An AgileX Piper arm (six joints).
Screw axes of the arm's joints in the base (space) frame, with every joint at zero. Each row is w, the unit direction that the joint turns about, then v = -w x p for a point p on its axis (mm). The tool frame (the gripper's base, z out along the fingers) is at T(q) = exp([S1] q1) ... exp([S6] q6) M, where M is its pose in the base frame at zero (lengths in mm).
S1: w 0 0 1 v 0 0 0
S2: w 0 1 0 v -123 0 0
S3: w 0 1 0 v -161.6 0 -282.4
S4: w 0.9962 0 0.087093 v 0 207.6 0
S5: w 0 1 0 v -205.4 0 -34.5
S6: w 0.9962 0 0.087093 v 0 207.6 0
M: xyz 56.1 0 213.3 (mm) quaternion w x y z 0.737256 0 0.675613 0
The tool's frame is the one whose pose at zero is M.
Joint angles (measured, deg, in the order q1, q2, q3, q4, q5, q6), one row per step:
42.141, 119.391, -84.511, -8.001, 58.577, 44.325
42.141, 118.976, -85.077, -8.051, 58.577, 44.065
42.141, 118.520, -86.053, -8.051, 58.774, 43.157
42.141, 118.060, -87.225, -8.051, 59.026, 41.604
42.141, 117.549, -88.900, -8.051, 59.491, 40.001
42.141, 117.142, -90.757, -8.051, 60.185, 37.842
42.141, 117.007, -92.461, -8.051, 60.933, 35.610
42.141, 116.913, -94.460, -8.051, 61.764, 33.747
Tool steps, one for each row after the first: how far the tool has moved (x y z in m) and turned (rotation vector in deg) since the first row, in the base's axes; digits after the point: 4 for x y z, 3 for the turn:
0.0013, 0.0011, 0.0052, 0.598, -0.741, 0.282
0.0032, 0.0028, 0.0125, 1.309, -1.619, 1.158
0.0054, 0.0048, 0.0207, 2.017, -2.591, 2.665
0.0083, 0.0073, 0.0315, 2.902, -3.855, 4.190
0.0112, 0.0098, 0.0425, 3.564, -5.025, 6.231
0.0137, 0.0119, 0.0510, 3.872, -5.850, 8.335
0.0165, 0.0144, 0.0605, 4.310, -6.843, 10.055

